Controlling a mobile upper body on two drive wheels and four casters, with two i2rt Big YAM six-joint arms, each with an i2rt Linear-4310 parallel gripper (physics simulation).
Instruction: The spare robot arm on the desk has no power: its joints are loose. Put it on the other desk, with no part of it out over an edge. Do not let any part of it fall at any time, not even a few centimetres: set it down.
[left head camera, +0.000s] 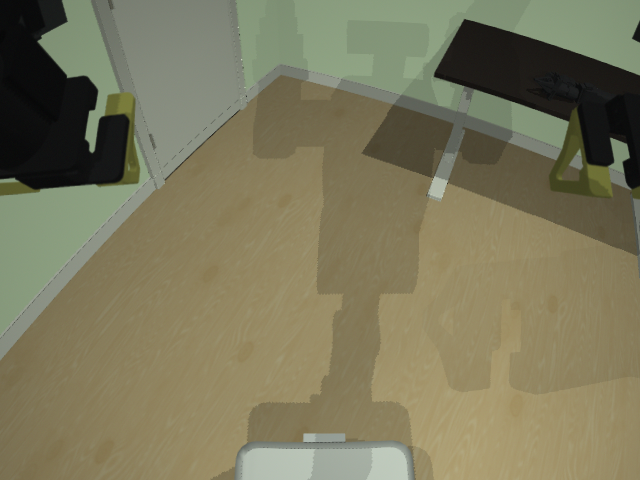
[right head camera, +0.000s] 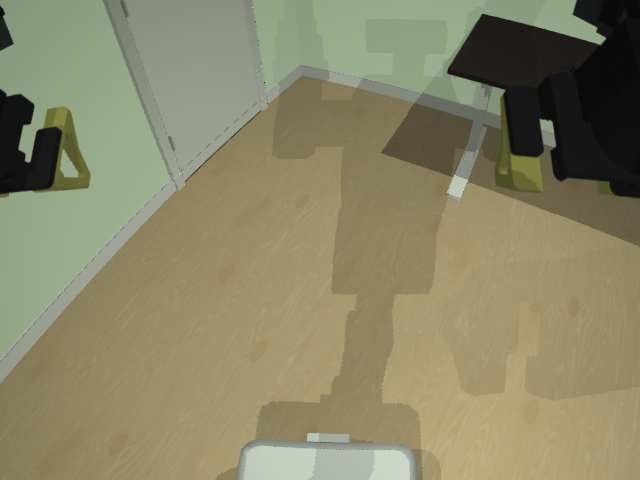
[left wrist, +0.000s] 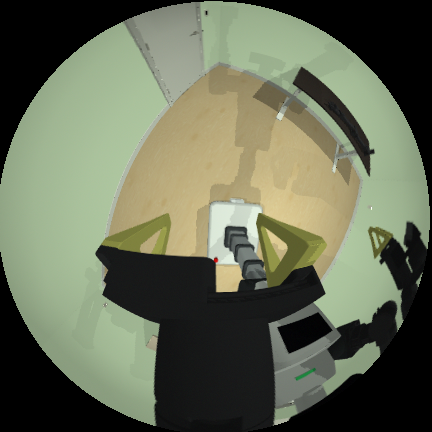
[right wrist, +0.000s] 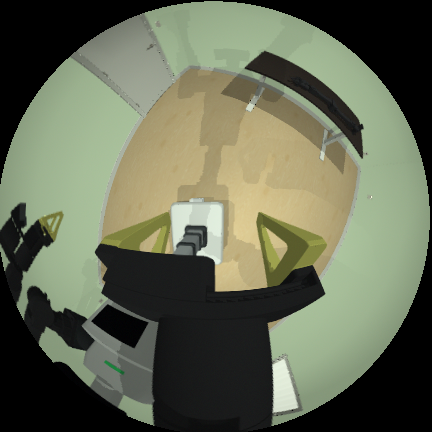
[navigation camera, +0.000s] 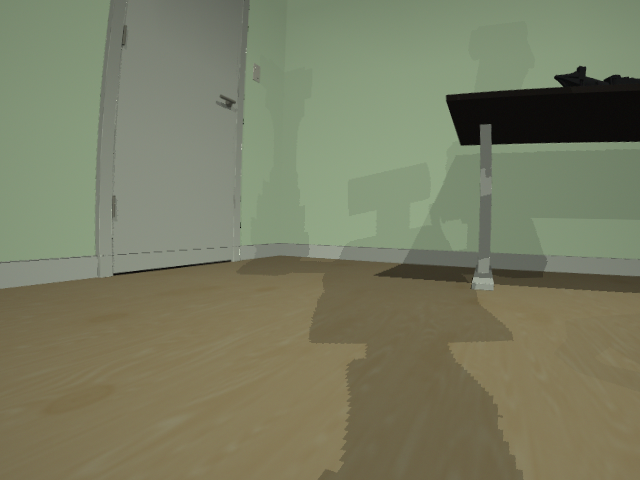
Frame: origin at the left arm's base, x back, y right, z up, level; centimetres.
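Seen in the pictures: left gripper, fingertip midpoint: (left head camera: 86, 180) (right head camera: 46, 185) (left wrist: 213, 217) (right wrist: 58, 213); right gripper, fingertip midpoint: (left head camera: 593, 187) (right head camera: 550, 182) (left wrist: 371, 227) (right wrist: 213, 216).
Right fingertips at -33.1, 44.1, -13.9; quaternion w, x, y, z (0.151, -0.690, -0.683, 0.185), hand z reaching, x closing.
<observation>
A point is followed by its place in that frame, as x, y, z.
The spare robot arm (left head camera: 560, 88) (left wrist: 342, 118) (right wrist: 327, 102) (navigation camera: 581, 78) is black and lies stretched along the dark desk (left head camera: 491, 49) @(-188.3, 103.8, -69.0) (right head camera: 511, 43) @(-189.1, 105.4, -69.0) (left wrist: 306, 82) @(-175.8, 91.2, -69.0) (right wrist: 267, 61) @(-184.9, 95.7, -69.0) (navigation camera: 516, 116) @(-169.3, 102.9, -71.5). In both wrist views its right-hand end lies close to the desk's edge; I cannot tell if it sticks out. In the right head view my right arm hides it. My left gripper (left wrist: 213, 217) @(-33.5, -0.5, -14.1) and my right gripper (right wrist: 213, 216) @(-33.1, 44.1, -13.9) are open and empty, high above the floor and well away from that desk. The other desk is not clearly visible; a small tan piece (left wrist: 151, 342) @(160.1, -76.9, -69.0) in the left wrist view may be its corner.
The dark desk stands along the green wall on a pale leg (left head camera: 457, 134) @(-183.0, 96.5, -118.0) (right head camera: 473, 139) @(-183.4, 95.7, -123.2) (navigation camera: 484, 206) @(-183.7, 95.1, -108.7). A grey door (left head camera: 180, 67) @(-197.1, -49.7, -86.7) (right head camera: 201, 67) @(-199.7, -48.5, -86.3) (navigation camera: 175, 129) @(-197.9, -49.4, -73.0) is at the left. My white base (left head camera: 325, 462) @(-25.8, 22.6, -115.0) (right head camera: 328, 462) @(-25.9, 23.0, -115.0) is at the bottom of the head views. A window (right wrist: 286, 387) shows low in the right wrist view.
</observation>
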